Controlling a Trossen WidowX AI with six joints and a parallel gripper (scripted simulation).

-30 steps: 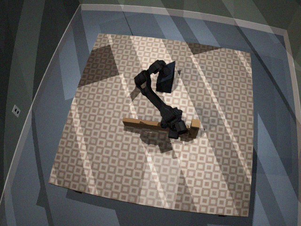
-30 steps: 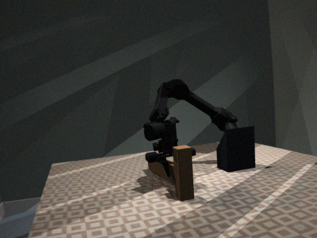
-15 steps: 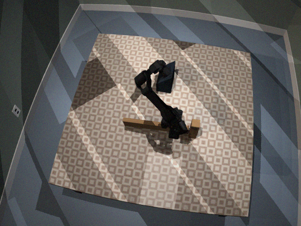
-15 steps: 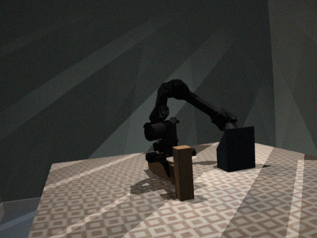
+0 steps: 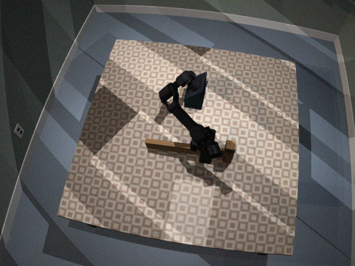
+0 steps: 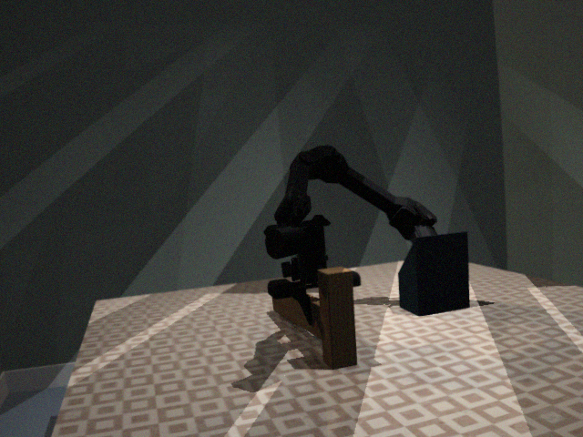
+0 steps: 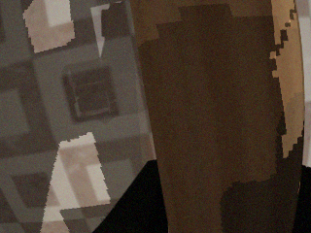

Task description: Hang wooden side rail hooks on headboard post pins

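My gripper tip is now 10 mm short of the headboard post, 110 mm to the right of it and 40 mm below it.
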